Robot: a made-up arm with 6 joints. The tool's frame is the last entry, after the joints.
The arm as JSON. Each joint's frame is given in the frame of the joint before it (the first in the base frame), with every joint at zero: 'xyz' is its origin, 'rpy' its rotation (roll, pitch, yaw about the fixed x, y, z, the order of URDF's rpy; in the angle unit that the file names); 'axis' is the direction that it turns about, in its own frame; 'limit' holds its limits. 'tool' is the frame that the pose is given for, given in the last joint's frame.
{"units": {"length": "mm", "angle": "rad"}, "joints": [
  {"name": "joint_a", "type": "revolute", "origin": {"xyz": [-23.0, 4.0, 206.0], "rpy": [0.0, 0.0, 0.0]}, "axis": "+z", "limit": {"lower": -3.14, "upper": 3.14}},
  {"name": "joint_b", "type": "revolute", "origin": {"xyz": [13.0, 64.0, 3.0], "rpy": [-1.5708, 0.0, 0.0]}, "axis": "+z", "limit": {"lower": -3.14, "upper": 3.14}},
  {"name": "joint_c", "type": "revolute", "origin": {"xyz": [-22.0, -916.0, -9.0], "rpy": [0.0, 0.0, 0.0]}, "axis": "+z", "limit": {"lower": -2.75, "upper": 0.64}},
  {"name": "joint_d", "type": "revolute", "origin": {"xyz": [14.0, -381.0, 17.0], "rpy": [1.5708, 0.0, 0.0]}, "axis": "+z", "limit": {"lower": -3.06, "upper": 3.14}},
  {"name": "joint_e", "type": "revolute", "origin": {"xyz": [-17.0, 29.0, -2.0], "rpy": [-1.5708, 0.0, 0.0]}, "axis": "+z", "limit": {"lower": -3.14, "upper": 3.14}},
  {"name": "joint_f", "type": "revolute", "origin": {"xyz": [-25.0, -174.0, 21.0], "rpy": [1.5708, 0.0, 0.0]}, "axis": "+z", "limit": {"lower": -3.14, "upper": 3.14}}
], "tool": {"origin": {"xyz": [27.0, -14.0, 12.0], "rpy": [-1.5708, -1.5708, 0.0]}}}
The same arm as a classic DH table. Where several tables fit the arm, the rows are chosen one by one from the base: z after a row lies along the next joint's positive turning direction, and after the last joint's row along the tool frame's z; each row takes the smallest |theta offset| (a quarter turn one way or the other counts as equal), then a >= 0, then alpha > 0; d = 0 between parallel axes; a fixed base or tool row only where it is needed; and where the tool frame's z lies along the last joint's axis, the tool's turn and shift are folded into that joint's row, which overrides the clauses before.
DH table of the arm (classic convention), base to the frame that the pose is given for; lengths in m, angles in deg. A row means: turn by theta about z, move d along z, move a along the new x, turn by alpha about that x. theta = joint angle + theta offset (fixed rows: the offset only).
base (fixed): a -0.0233  alpha 0  d 0  theta_offset -9.87
joint_a: a 0.013  alpha -90  d 0.209  theta_offset 9.87
joint_b: a -0.9163  alpha 0  d 0  theta_offset 88.62
joint_c: a 0.014  alpha 90  d 0.072  theta_offset -88.62
joint_d: a -0.017  alpha -90  d 0.379  theta_offset 0
joint_e: a -0.025  alpha 90  d 0.05  theta_offset 0
joint_f: a 0.027  alpha -90  d 0.186  theta_offset 0
tool (fixed): a 0  alpha 0  d -0.014  theta_offset -90
Joint limits (deg, base to tool): -179.91..179.91 -179.91..179.91 -157.56..36.67 -175.33..179.91 -179.91..179.91 -179.91..179.91

